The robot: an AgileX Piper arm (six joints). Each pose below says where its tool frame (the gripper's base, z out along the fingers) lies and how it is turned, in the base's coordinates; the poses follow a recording.
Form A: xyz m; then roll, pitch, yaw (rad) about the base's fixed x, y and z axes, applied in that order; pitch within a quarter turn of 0, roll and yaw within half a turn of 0.
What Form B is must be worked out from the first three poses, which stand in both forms.
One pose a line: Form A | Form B
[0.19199 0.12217 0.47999 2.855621 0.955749 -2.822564] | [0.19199 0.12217 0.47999 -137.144 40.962 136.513]
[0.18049 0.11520 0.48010 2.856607 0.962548 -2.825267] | [0.18049 0.11520 0.48010 -136.955 41.378 136.365]
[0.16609 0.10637 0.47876 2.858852 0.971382 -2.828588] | [0.16609 0.10637 0.47876 -136.753 41.948 136.193]
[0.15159 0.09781 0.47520 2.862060 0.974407 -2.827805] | [0.15159 0.09781 0.47520 -136.747 42.164 136.116]
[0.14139 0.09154 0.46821 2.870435 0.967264 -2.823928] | [0.14139 0.09154 0.46821 -137.434 42.060 136.568]
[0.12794 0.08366 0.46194 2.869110 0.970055 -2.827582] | [0.12794 0.08366 0.46194 -137.357 42.261 136.587]
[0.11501 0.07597 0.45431 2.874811 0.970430 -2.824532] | [0.11501 0.07597 0.45431 -137.541 42.382 136.610]
